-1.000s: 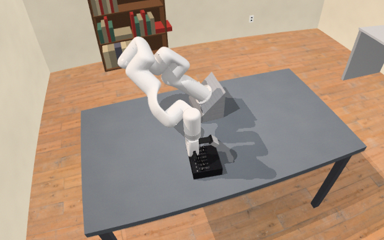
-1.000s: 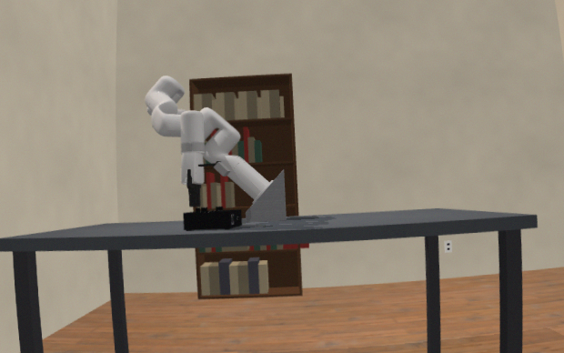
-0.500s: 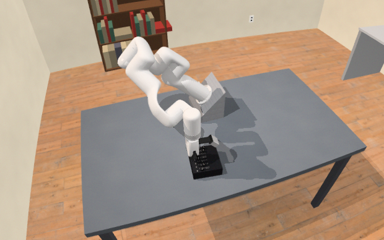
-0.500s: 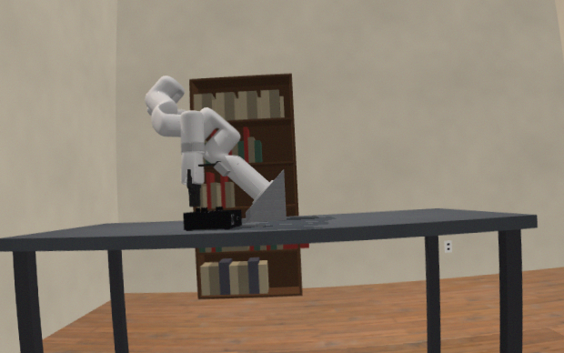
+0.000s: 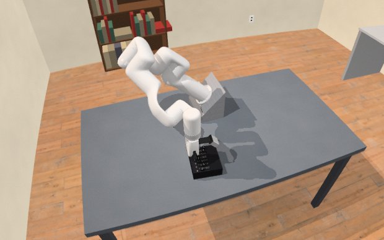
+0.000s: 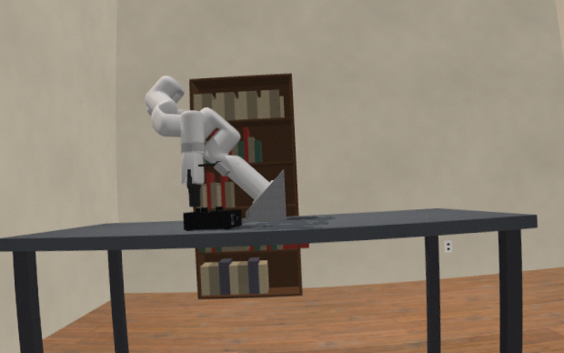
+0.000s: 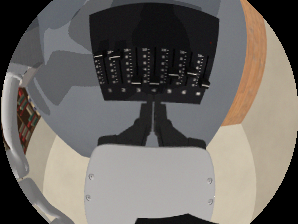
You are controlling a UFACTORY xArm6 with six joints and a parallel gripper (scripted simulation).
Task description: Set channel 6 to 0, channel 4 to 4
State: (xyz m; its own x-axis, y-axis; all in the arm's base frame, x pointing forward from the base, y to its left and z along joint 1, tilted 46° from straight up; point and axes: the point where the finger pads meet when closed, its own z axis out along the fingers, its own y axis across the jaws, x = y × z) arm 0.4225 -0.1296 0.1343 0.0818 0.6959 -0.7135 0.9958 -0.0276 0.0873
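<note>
My hand is 3 cm to the right of the fader and 3 cm above it.
</note>
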